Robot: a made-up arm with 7 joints.
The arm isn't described. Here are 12 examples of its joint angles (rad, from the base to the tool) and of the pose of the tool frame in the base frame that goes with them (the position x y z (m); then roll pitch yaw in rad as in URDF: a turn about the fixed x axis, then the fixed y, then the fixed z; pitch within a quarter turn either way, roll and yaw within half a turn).
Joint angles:
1: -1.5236 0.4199 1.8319 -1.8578 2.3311 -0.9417 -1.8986
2: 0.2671 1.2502 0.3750 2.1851 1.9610 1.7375 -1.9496
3: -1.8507 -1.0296 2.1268 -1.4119 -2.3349 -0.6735 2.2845
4: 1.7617 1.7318 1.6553 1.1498 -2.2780 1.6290 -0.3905
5: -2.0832 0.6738 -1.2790 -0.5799 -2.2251 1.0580 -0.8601
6: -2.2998 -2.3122 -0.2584 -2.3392 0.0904 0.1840 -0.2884
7: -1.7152 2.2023 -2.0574 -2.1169 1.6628 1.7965 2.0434
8: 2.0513 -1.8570 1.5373 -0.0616 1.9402 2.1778 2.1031
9: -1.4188 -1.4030 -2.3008 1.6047 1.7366 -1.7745 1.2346
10: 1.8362 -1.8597 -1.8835 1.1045 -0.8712 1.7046 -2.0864
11: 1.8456 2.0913 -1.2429 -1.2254 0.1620 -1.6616 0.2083
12: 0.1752 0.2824 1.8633 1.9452 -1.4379 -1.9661 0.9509
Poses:
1: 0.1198 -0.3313 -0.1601 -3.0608 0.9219 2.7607
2: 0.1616 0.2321 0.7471 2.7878 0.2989 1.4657
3: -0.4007 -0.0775 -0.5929 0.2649 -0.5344 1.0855
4: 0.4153 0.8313 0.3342 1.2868 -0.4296 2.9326
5: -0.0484 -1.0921 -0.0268 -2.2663 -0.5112 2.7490
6: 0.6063 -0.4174 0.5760 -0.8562 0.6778 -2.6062
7: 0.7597 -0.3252 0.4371 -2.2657 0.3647 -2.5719
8: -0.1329 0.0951 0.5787 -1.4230 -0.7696 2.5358
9: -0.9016 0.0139 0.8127 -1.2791 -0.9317 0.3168
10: -0.3709 -0.5184 -0.1993 -1.4991 -0.0470 -2.7661
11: 0.9698 0.8304 -0.5463 -1.8711 -0.1446 -0.4085
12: -0.2421 0.4380 0.9491 2.7831 -1.0357 1.1334
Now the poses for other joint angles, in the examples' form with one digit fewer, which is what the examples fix.
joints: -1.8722 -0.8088 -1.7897 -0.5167 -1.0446 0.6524 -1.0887
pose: -0.716 -0.383 0.170 -1.892 -0.464 0.182
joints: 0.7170 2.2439 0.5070 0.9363 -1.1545 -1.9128 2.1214
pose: 0.682 0.724 0.411 2.149 0.313 -0.456
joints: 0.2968 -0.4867 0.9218 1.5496 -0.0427 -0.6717 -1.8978
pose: -0.806 -0.370 0.444 2.508 -1.063 -0.299
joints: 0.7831 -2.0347 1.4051 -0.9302 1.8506 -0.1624 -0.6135
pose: 0.211 0.110 0.065 -1.386 -0.479 -0.349
